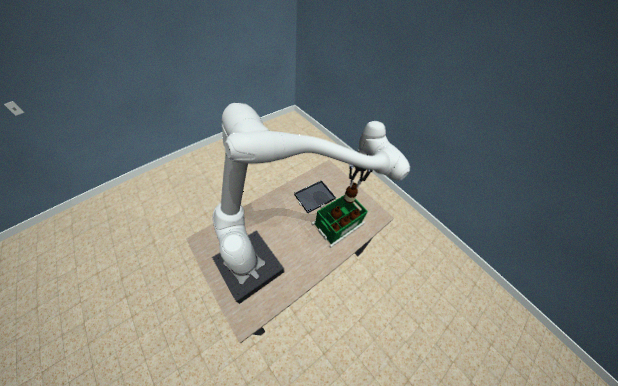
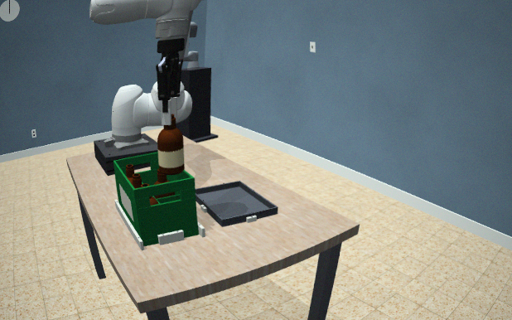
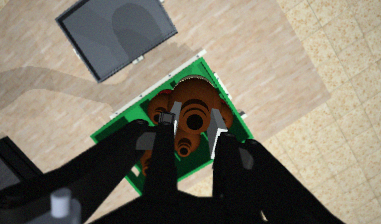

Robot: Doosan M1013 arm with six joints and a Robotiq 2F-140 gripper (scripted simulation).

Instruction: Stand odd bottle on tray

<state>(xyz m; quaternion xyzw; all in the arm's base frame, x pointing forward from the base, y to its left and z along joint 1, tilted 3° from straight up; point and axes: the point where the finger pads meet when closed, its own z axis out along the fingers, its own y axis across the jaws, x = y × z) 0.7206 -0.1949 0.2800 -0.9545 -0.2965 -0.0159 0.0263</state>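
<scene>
My gripper is now 90 mm above the brown bottle. From my hand the other things lie so: dark tray: 40 mm behind, 250 mm to the left, 340 mm below; then green crate: 90 mm behind, 30 mm to the right, 270 mm below.
</scene>
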